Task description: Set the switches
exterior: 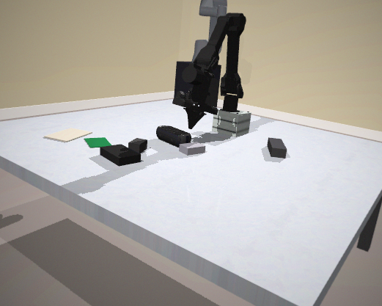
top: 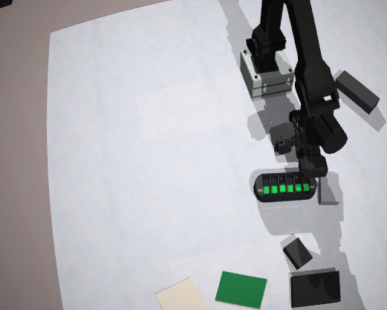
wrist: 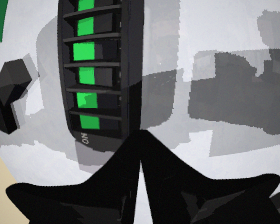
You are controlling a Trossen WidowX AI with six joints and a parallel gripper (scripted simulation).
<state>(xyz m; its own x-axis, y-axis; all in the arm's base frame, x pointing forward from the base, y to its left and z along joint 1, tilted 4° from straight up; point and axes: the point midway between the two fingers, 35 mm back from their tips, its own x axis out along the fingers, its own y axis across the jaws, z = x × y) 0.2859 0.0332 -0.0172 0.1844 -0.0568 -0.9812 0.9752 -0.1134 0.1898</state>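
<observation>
Right now the grey block is 60 mm ahead of my gripper tip, 70 mm to the left of it and 50 mm below it. Also, from my gripper tip: green card 260 mm ahead, 190 mm to the right, 60 mm below; dark flat box 300 mm ahead, 20 mm to the right, 50 mm below; small dark cube 210 mm ahead, 50 mm to the right, 40 mm below.
</observation>
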